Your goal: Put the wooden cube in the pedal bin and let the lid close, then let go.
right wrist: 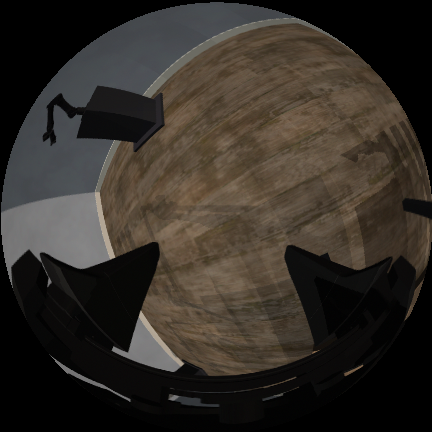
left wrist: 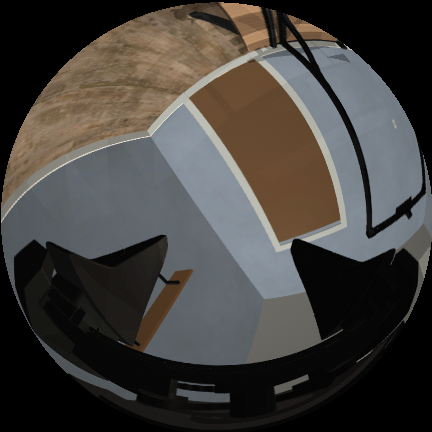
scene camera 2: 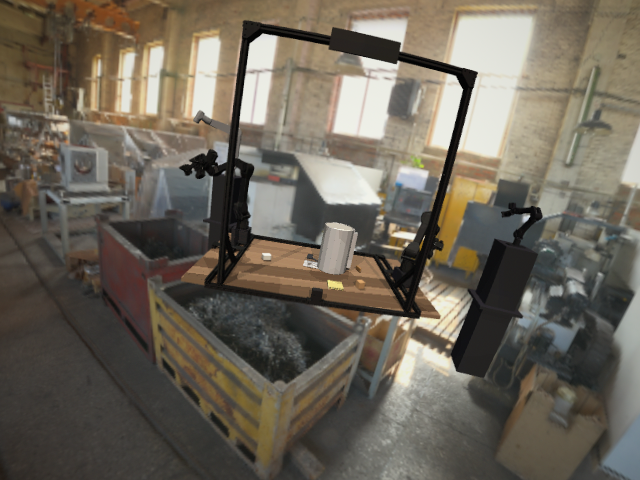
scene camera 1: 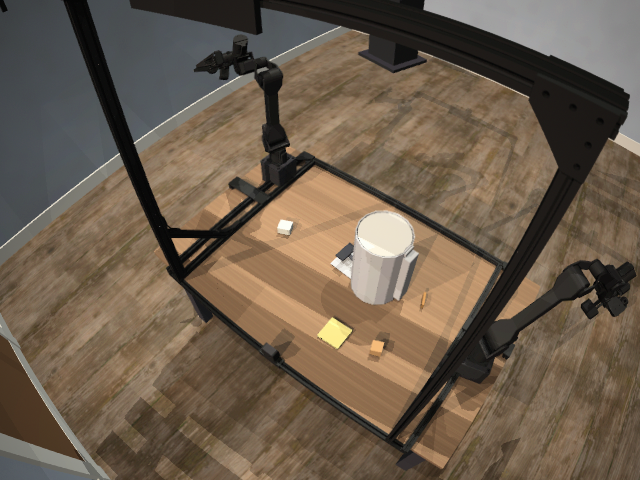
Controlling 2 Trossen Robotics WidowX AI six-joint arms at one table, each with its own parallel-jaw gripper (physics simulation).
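Frame: origin at the left arm's base, x ahead, y left, z up, level; millimetres.
Seen in the pictures: left gripper, fingertip midpoint: [left wrist: 232, 244] [scene camera 2: 184, 164] [scene camera 1: 194, 68]; right gripper, fingertip midpoint: [right wrist: 224, 251]; left arm's base at its link origin: [scene camera 2: 241, 227] [scene camera 1: 278, 159]; right arm's base at its link origin: [scene camera 2: 406, 270] [scene camera 1: 479, 354].
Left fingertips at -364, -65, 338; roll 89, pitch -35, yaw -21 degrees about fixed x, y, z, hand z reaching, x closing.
Pixels of each thing's middle, then the offset from my left fingertips to it, as dx, dy, dz. "spot": a spot on its surface instead.
- wooden cube at the middle of its body: [scene camera 1: 376, 348] [scene camera 2: 360, 284] +1088, -288, -425
- pedal bin at the middle of its body: [scene camera 1: 380, 259] [scene camera 2: 335, 247] +944, -91, -314
- yellow pad at the middle of its body: [scene camera 1: 334, 333] [scene camera 2: 335, 285] +956, -321, -437
- white block at the middle of its body: [scene camera 1: 285, 227] [scene camera 2: 266, 256] +566, -116, -428
- thin orange stick at the middle of its body: [scene camera 1: 423, 300] [scene camera 2: 358, 268] +1108, -56, -430
- black frame at a spot on its surface: [scene camera 1: 116, 124] [scene camera 2: 236, 128] spot: +439, -508, +217
The wooden cube [scene camera 1: 376, 347] [scene camera 2: 360, 283] sits on the table in front of the pedal bin. The pedal bin [scene camera 1: 376, 276] [scene camera 2: 336, 250] is a tall light-grey cylinder standing upright, with its pale lid [scene camera 1: 385, 233] down. Its dark pedal [scene camera 1: 344, 251] [scene camera 2: 310, 256] sticks out at the left of its base. My left gripper [scene camera 1: 200, 67] [scene camera 2: 184, 169] [left wrist: 232, 244] is open and empty, high up and outside the table's left end. My right gripper [scene camera 1: 603, 307] [scene camera 2: 438, 245] [right wrist: 224, 251] is open and empty, beyond the table's right end, away from the cube and bin.
A yellow pad [scene camera 1: 334, 333] [scene camera 2: 334, 284] lies left of the cube. A white block [scene camera 1: 284, 226] [scene camera 2: 266, 256] is at the table's left. A thin orange stick [scene camera 1: 423, 299] [scene camera 2: 358, 268] lies right of the bin. A black frame [scene camera 1: 116, 124] [scene camera 2: 235, 124] stands around the table.
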